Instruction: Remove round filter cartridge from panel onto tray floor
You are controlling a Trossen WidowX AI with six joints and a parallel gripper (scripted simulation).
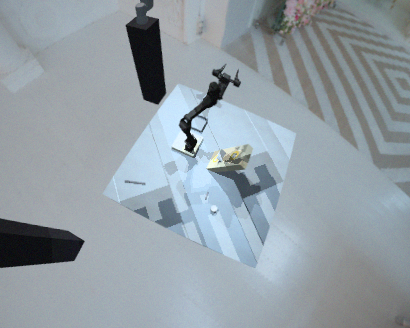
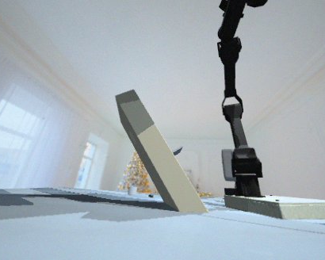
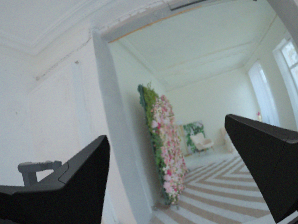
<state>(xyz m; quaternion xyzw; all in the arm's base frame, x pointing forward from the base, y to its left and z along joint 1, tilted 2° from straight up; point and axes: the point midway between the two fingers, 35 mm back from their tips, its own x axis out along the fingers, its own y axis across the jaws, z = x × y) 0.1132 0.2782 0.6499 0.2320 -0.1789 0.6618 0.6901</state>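
Now: gripper tip 240 mm short of the round grey filter cartridge, 330 mm to the left of it and 480 mm above it. The rest, counted from my gripper tip: tan service panel: 200 mm ahead, 330 mm to the right, 550 mm below.
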